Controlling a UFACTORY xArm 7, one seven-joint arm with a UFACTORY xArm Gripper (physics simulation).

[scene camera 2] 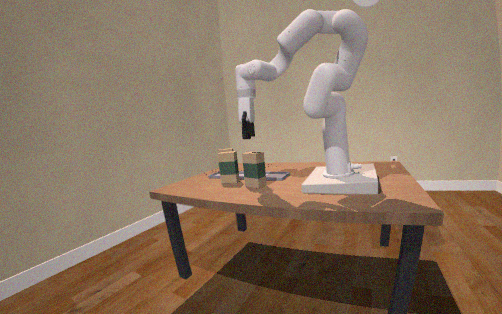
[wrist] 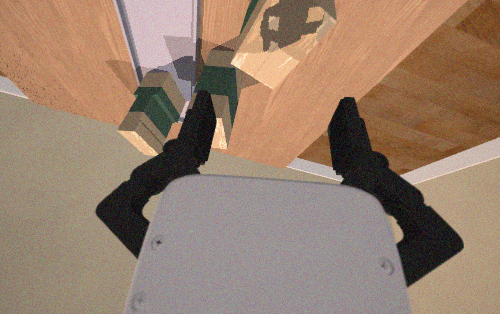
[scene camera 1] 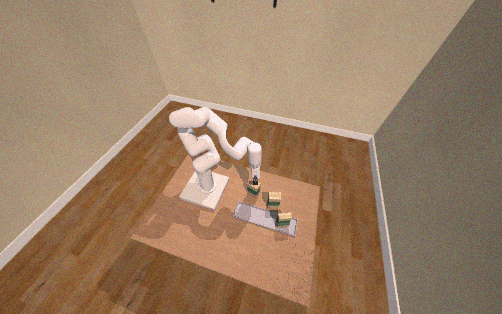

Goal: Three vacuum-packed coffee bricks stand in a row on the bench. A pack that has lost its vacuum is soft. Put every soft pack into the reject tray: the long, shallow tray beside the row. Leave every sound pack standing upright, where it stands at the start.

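Frame: origin at the arm's base, x ahead, y left, z up, level; millimetres.
Where they show: gripper, between the fingertips: [scene camera 2: 249, 137] [wrist: 272, 109] [scene camera 1: 255, 178]; arm's base, origin of its link: [scene camera 2: 338, 173] [scene camera 1: 207, 185].
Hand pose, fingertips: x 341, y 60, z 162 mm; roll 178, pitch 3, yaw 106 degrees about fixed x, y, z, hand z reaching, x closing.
Observation:
Each offset is from my fingertips to the top centre of the thing.
One tan coffee pack with a green band @[dx -8, dy -4, dz -61 mm] [scene camera 1: 254, 189] [scene camera 2: 254, 171] [wrist: 267, 66] stands upright on the bench below the gripper, at the row's end nearest the robot base. The middle pack @[dx +147, dy -52, dz -61 mm] [scene camera 1: 274, 201] [scene camera 2: 228, 169] [wrist: 218, 80] stands upright beside the tray. The third pack @[dx +230, dy -167, dz -58 mm] [scene camera 1: 284, 220] [wrist: 154, 111] stands upright in the far end of the long, shallow tray @[dx +116, dy -162, dz -188 mm] [scene camera 1: 257, 218] [scene camera 2: 280, 176] [wrist: 160, 20]; in scene camera 2 it is mostly hidden behind the middle pack. My gripper [scene camera 1: 255, 181] [scene camera 2: 247, 137] [wrist: 272, 109] is open and empty, above the nearest pack.
The white robot base [scene camera 1: 215, 201] [scene camera 2: 340, 187] stands on the bench [scene camera 1: 225, 250] [scene camera 2: 300, 212], on the base side of the row. The middle pack stands between the nearest pack and the pack in the tray. The bench edge lies beyond the row.

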